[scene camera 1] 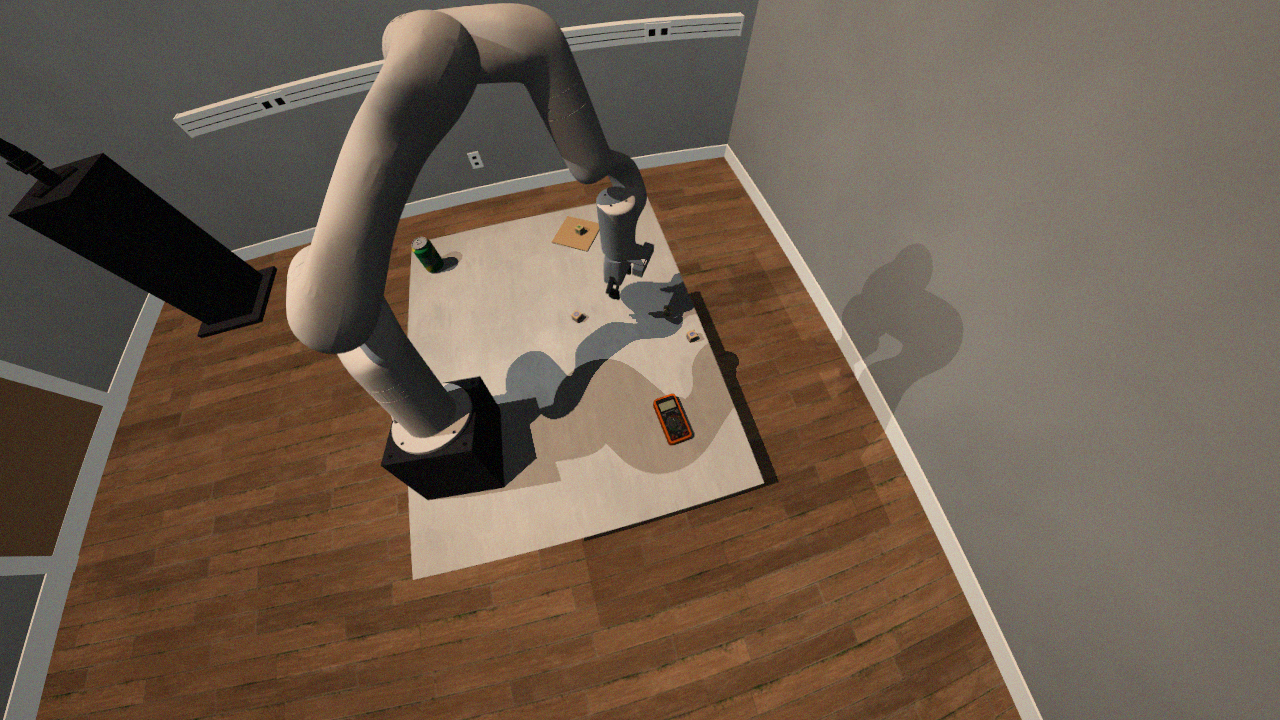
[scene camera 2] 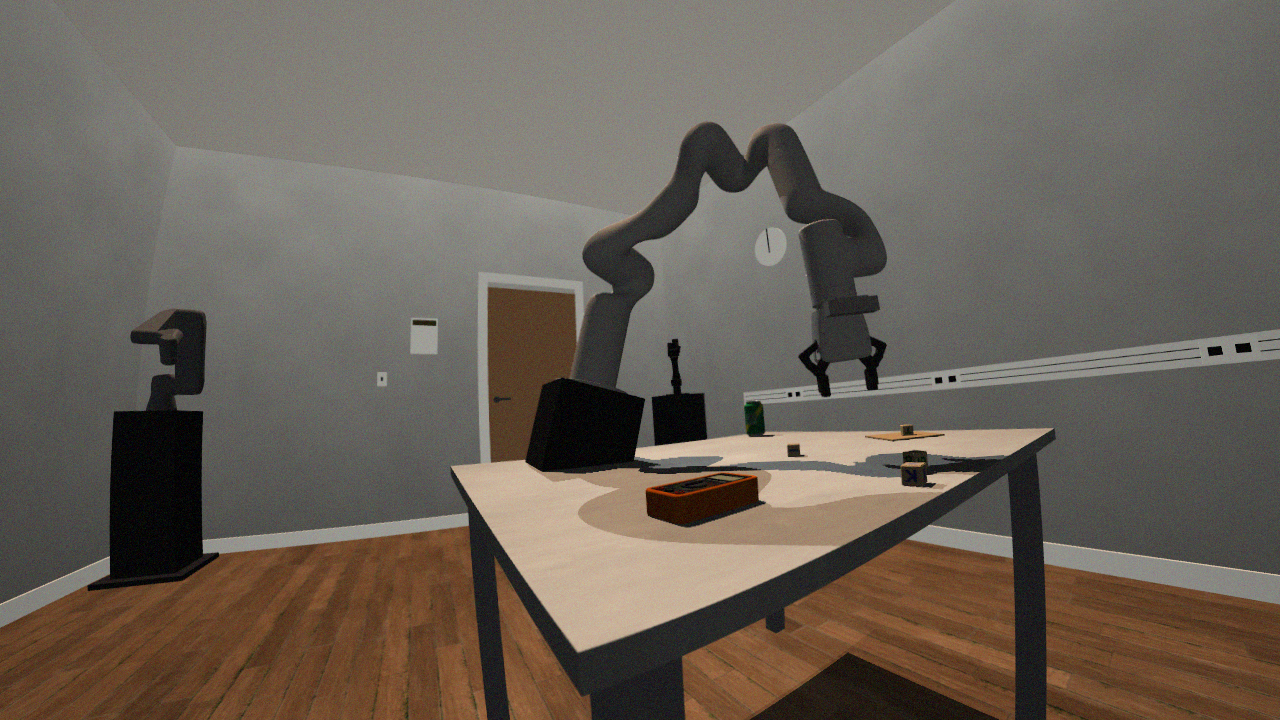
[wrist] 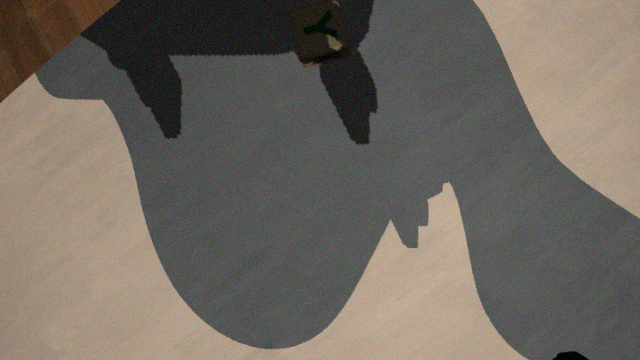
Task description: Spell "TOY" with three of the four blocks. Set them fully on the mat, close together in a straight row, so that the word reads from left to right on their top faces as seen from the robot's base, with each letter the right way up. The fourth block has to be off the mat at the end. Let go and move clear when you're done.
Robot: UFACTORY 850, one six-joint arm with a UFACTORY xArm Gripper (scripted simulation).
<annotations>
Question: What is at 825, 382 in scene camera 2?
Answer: My gripper.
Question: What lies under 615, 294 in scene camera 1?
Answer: My gripper.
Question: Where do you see a tan mat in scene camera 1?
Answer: At 566, 236
</annotations>
